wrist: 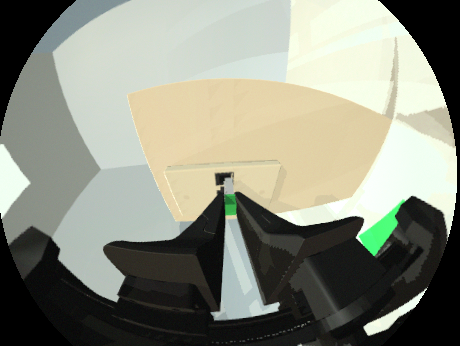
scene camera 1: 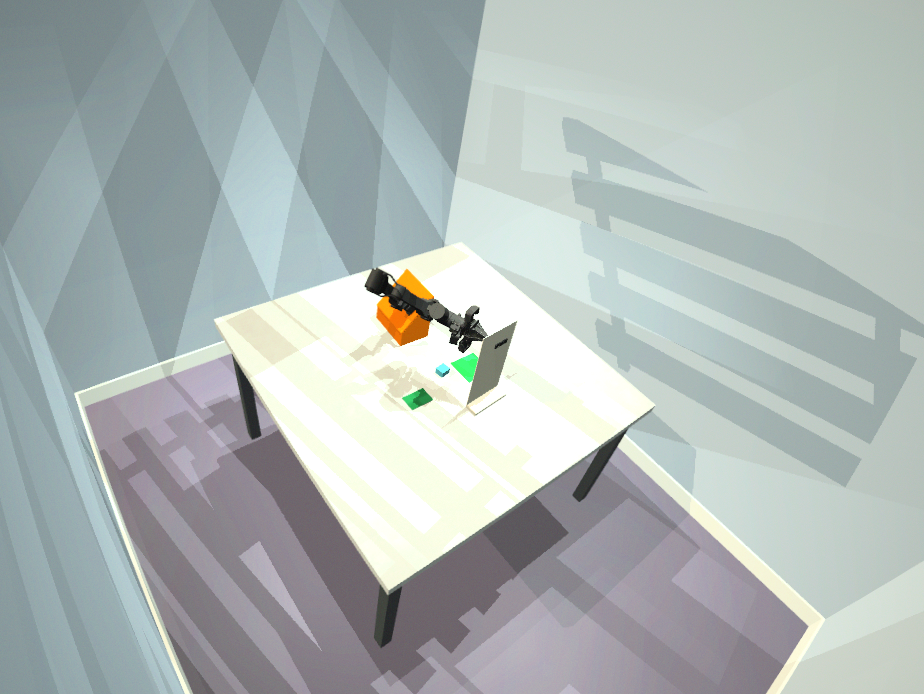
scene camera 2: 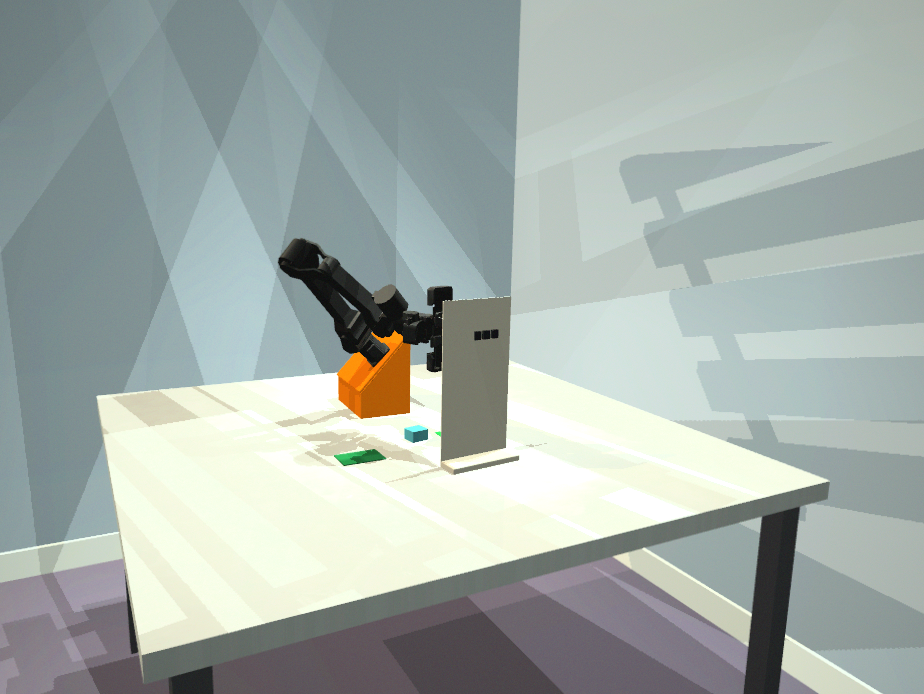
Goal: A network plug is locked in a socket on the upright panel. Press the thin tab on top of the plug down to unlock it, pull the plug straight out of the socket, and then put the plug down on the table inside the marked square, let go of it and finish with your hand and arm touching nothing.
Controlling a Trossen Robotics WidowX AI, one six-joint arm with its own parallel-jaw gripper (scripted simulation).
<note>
I see my gripper [scene camera 2: 468, 333], an upright panel [scene camera 2: 475, 332] and a green marked square [wrist: 373, 238].
My gripper also shows in the wrist view [wrist: 229, 197] and in scene camera 1 [scene camera 1: 489, 340]. The upright panel is seen too in the wrist view [wrist: 287, 147] and in scene camera 1 [scene camera 1: 484, 392].
</note>
